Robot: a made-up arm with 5 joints. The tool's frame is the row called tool.
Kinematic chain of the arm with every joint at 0, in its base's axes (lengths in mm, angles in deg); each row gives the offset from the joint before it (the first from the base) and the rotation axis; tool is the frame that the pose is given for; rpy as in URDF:
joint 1: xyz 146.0 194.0 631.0 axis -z
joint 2: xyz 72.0 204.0 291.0 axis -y
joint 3: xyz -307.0 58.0 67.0 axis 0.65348 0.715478 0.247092
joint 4: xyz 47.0 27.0 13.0 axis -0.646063 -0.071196 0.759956
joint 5: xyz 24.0 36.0 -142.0 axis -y
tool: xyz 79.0 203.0 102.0 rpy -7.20 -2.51 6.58
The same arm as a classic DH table. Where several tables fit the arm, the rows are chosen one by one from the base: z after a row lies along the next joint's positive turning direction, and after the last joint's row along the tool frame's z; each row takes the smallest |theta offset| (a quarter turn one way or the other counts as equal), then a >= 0, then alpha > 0; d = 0 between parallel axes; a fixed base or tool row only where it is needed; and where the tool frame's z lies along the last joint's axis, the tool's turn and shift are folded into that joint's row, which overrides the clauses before.
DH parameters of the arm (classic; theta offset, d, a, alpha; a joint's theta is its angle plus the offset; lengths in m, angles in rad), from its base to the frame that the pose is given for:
base (fixed): 0.9256 0 0.2428 3.1416
joint 1: 0.9256 -0.922 0.072 -1.5708
joint 2: -1.2093 -0.5318 -0.1712 -2.3681
joint 3: 1.3709 -0.3261 -0.0147 -1.8602
joint 4: 0.7566 -0.1319 0.0737 -1.4995
joint 5: -0.6466 -0.2185 -0.0848 1.6906
tool (fixed): -3.026 0.098 0 0

